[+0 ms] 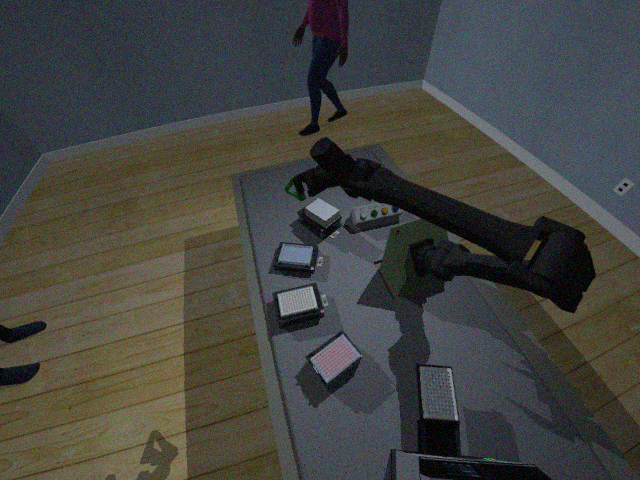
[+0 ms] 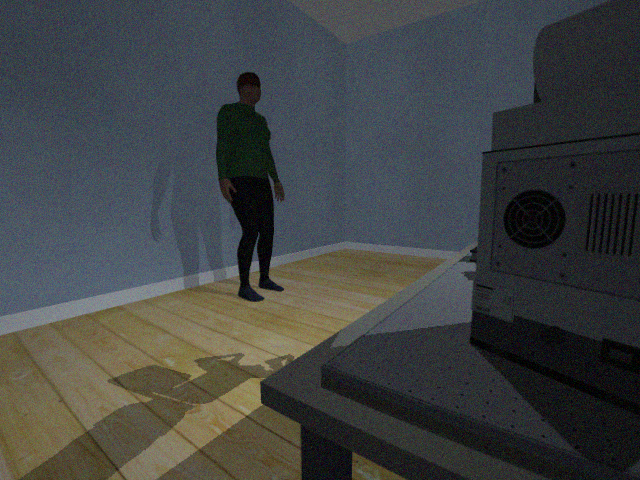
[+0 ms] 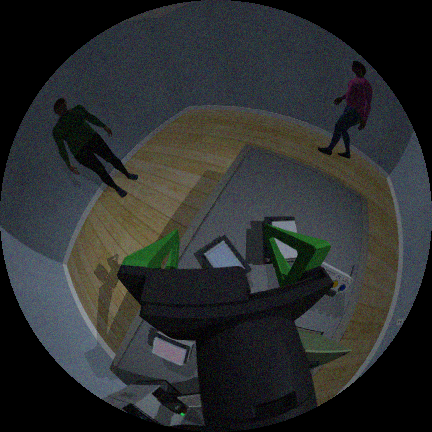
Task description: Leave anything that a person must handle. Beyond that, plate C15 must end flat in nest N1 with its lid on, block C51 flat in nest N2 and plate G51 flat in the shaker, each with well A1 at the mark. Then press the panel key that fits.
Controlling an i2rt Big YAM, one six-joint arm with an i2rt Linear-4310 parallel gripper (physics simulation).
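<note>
My gripper (image 1: 296, 189) (image 3: 222, 231) is open and empty, above the table's far end near a thick white-topped plate (image 1: 322, 210) (image 3: 291, 226), which sits on a dark nest. A pale-blue-topped plate (image 1: 295, 254) (image 3: 223, 255) sits on the middle nest. A white well plate (image 1: 298, 301) sits on another dark nest. A pink well plate (image 1: 336, 357) (image 3: 169, 350) sits on a dark base. A grey-white well plate (image 1: 437, 392) lies by the dark machine. The key panel (image 1: 375, 214) has white, green, yellow and blue keys. Plate codes, nest labels and A1 marks are unreadable.
An olive board (image 1: 400, 255) (image 3: 324, 345) stands by the arm's base. A large machine (image 2: 522, 279) occupies the near table end. A person in pink (image 1: 329, 23) (image 3: 359, 97) is beyond the far end; one in green (image 2: 242, 142) (image 3: 77, 131) stands beside the long side, off the table.
</note>
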